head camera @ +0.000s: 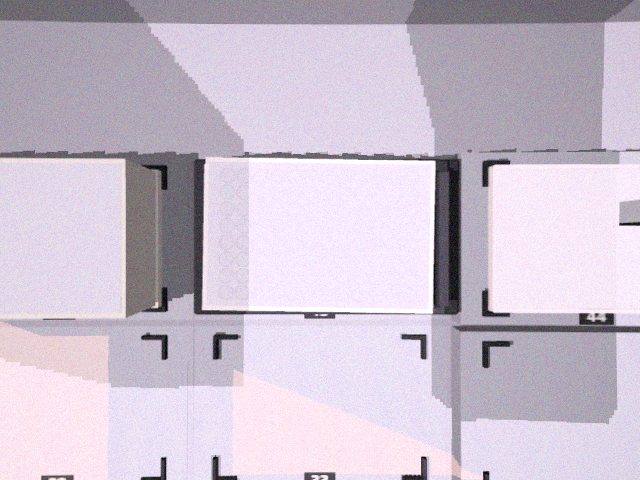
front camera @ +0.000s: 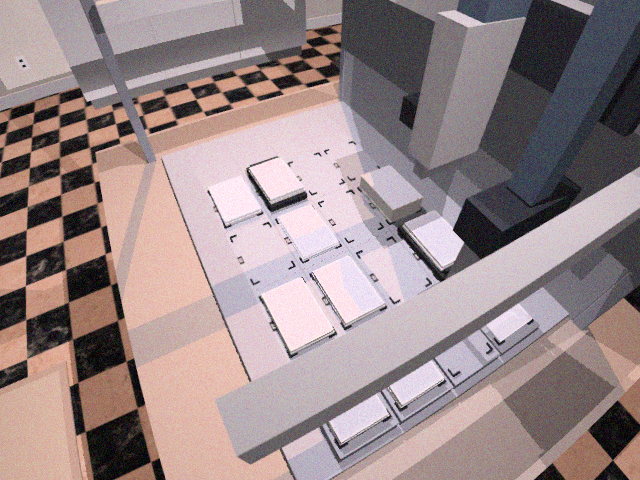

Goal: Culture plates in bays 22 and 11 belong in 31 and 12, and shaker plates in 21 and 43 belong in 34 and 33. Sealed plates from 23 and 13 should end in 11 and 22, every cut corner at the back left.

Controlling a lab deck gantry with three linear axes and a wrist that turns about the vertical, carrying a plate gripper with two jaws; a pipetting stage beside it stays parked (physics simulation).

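Places are measured from the robot's base along level axes (x down, y right, z back), in metres.
Pixels of known places: robot's base, origin of the base link: (front camera: 209, 191).
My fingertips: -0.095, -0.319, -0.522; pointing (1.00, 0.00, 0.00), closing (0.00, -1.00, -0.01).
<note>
Ahead of a thing's pixels: the offset from my fingertips to its top centre, as dx, dy, dz. "pt": to the spot under its first point.
In the front view, white plates sit in bay 11 @(pt +0.079, +0.275, +0.445) (front camera: 235, 200), bay 22 @(pt +0.081, +0.168, +0.280) (front camera: 310, 232), bay 13 @(pt +0.081, +0.276, +0.121) (front camera: 298, 315) and bay 23 @(pt +0.081, +0.171, +0.124) (front camera: 348, 289). The bay 21 plate @(+0.059, +0.169, +0.452) (front camera: 276, 179) and the bay 43 plate @(+0.059, -0.047, +0.130) (front camera: 436, 240) (head camera: 336, 232) sit on black bases. Bays 12 @(pt +0.095, +0.278, +0.289) (front camera: 261, 253), 31 (front camera: 317, 173), 33 (front camera: 387, 268) (head camera: 330, 413) and 34 @(pt +0.081, +0.069, -0.094) (front camera: 467, 361) hold no plate. Cut corners cannot be made out. My gripper's dark body (front camera: 509, 214) hangs high at the right, its jaws hidden in the front view. One jaw shows at the head view's right edge; it stands open.
A tall plate stack @(+0.053, -0.045, +0.294) (front camera: 395, 188) (head camera: 62, 232) stands in bay 42. Other plates sit in bay 44 @(pt +0.073, -0.040, -0.083) (front camera: 509, 324) (head camera: 553, 237), bay 24 @(pt +0.066, +0.169, -0.080) (front camera: 417, 382) and bay 14 @(pt +0.066, +0.276, -0.081) (front camera: 359, 418). A long grey beam (front camera: 429, 320) crosses the front view. The pale pipetting stage (front camera: 454, 87) stands behind.
</note>
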